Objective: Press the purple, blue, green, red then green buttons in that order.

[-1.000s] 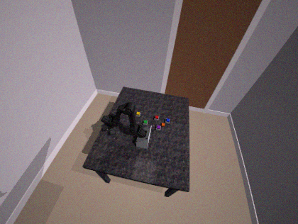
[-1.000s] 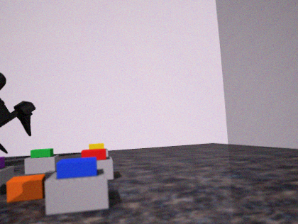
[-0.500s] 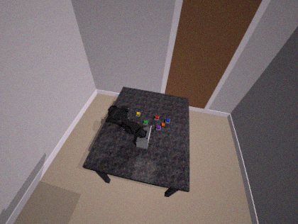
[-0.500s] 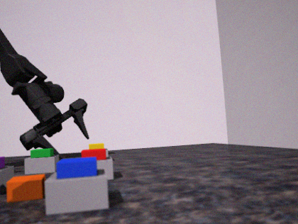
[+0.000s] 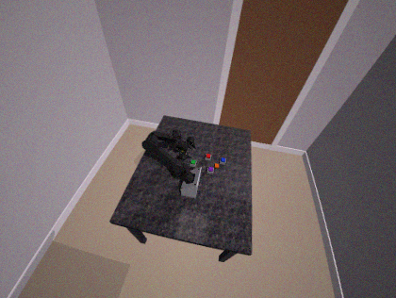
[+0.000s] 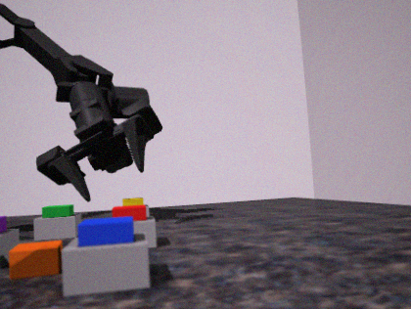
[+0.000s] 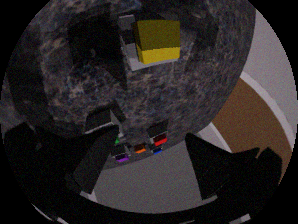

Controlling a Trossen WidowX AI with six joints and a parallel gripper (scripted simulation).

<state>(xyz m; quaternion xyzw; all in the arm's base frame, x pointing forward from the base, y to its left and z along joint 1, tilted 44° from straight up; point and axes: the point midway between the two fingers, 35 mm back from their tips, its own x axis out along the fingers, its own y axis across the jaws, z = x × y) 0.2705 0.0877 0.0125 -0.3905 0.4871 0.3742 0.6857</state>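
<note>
Right now the purple button is 170 mm to the right of my gripper tip, 100 mm behind it and 30 mm below it. Also, from my gripper tip: green button (70 mm behind, 30 mm below, 20 mm to the right); then red button (130 mm to the right, 30 mm below, 20 mm ahead); then yellow button (80 mm to the left, 30 mm below, 20 mm ahead).
</note>
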